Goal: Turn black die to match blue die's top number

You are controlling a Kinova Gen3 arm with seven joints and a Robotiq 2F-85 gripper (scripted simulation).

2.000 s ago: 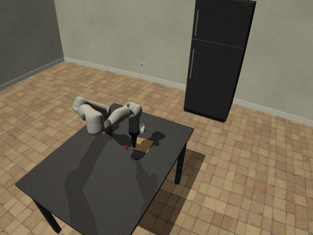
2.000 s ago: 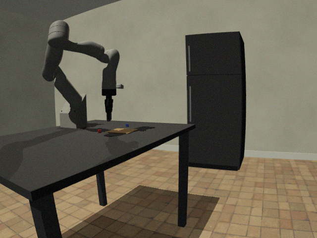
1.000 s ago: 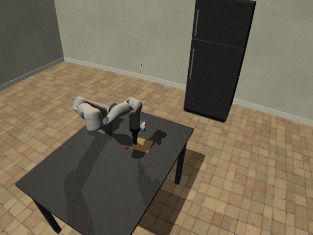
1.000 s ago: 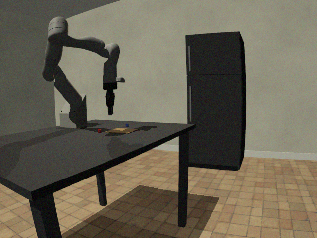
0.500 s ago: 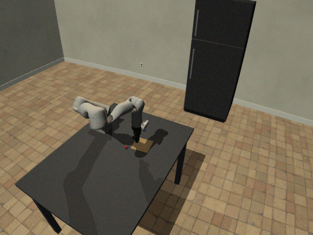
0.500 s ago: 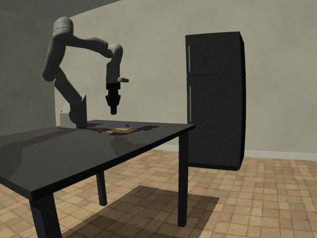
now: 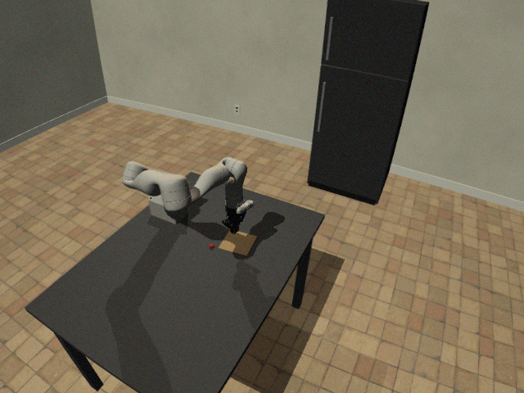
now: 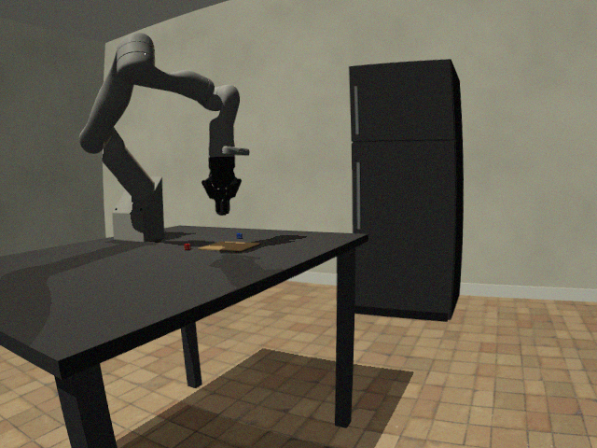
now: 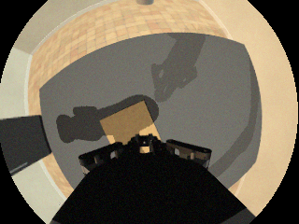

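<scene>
My gripper is now 12 cm above the tan mat, 4 cm to the right of it and 1 cm past it. The rest, counted from my hand: red die (11 cm below, 10 cm behind, 5 cm to the right); blue die (20 cm to the left, 11 cm below, 8 cm behind); black die (1 cm below).
</scene>
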